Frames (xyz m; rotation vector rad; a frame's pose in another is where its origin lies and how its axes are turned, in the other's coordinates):
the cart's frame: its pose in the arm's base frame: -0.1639 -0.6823 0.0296 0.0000 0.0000 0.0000
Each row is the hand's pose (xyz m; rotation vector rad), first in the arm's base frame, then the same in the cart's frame.
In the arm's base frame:
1: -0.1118 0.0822 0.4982 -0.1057 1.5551 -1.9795
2: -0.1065 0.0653 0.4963 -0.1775 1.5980 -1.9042
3: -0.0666 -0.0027 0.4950 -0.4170 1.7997 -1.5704
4: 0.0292 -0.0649 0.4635 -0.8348 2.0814 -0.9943
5: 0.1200 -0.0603 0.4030 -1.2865 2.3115 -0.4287
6: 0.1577 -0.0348 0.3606 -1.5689 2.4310 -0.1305
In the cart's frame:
1: 0.0521 0.7645 0.4686 -0.1057 1.5551 -1.9795
2: 0.0574 0.7476 0.4667 -0.1775 1.5980 -1.9042
3: 0.0973 0.6796 0.4654 -0.4170 1.7997 -1.5704
4: 0.1931 0.6174 0.4339 -0.8348 2.0814 -0.9943
5: 0.2839 0.6220 0.3734 -1.2865 2.3115 -0.4287
6: 0.3216 0.6475 0.3310 -1.5689 2.4310 -0.1305

